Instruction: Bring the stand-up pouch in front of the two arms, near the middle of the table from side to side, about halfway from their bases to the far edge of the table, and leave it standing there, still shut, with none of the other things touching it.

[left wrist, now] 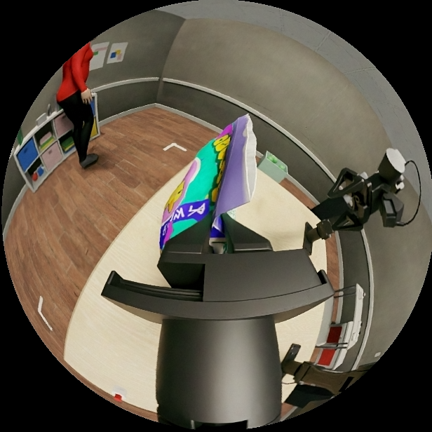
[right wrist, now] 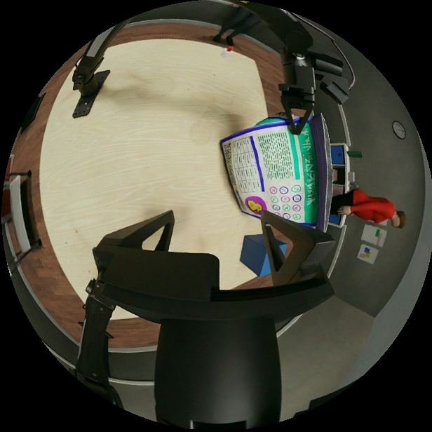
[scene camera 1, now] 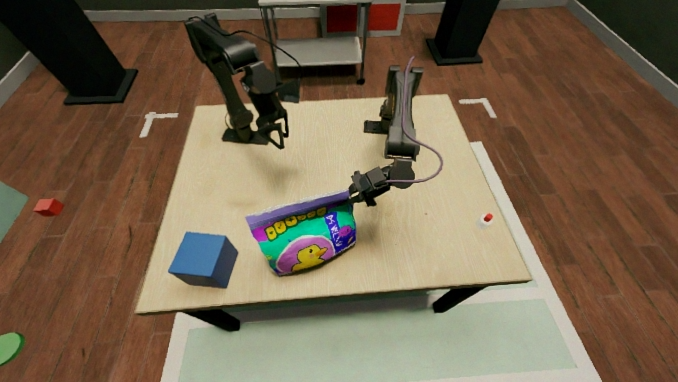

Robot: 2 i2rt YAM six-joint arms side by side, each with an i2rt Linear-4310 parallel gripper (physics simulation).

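The stand-up pouch point(scene camera 1: 305, 235) point(left wrist: 200, 175) point(right wrist: 270, 170), green and blue with a duck and a purple top band, is roughly upright in the table's front half in scene camera 1, left of the middle. Its top looks shut. My left gripper point(scene camera 1: 351, 198) point(left wrist: 217, 214) point(right wrist: 296, 134) is shut on the pouch's side edge near the top; the fingers lie on either side of the film. Whether the whole base rests on the table is unclear. My right gripper point(scene camera 1: 285, 141) point(right wrist: 217, 214) is open and empty, above the back left part of the table, apart from the pouch.
A blue box point(scene camera 1: 202, 257) point(right wrist: 257, 254) stands left of the pouch near the table's front left corner, with a gap between them. A small white and red item point(scene camera 1: 486, 220) point(right wrist: 227, 51) is near the right edge of the table point(scene camera 1: 425, 260).
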